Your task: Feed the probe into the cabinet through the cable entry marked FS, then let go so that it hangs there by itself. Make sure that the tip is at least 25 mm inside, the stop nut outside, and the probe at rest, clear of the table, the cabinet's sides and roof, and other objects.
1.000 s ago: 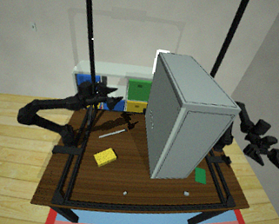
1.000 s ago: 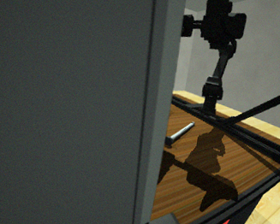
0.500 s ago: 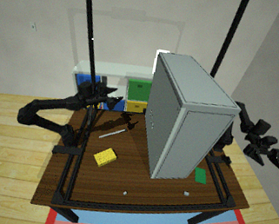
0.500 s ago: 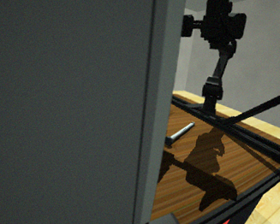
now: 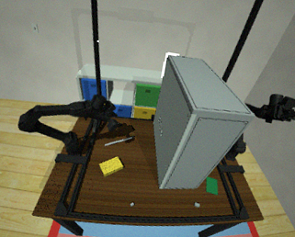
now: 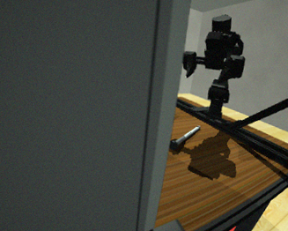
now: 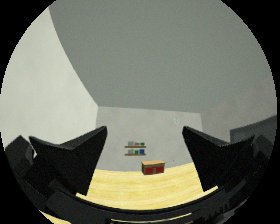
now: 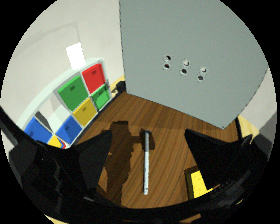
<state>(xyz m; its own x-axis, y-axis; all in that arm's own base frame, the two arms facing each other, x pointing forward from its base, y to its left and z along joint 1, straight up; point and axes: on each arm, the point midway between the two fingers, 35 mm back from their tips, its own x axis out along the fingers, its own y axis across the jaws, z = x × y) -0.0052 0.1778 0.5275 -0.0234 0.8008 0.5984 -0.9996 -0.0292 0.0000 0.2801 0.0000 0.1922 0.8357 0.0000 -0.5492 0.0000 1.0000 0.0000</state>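
The probe is 20 cm below my right hand and 3 cm to the left of it.
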